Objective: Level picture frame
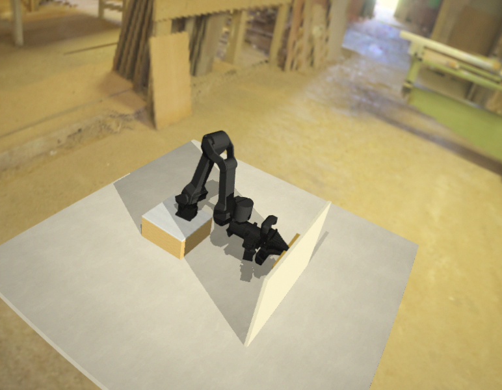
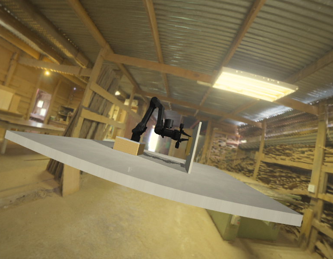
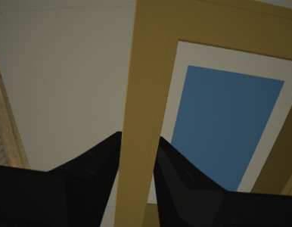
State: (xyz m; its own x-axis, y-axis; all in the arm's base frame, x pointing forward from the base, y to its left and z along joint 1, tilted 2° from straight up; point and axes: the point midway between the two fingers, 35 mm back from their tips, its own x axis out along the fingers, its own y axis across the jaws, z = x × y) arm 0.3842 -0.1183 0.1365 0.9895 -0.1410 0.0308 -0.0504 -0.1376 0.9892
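The picture frame lies 1 cm to the left of my gripper tip and 5 cm below it. Also, from my gripper tip: wall panel: 2 cm ahead, 6 cm below.
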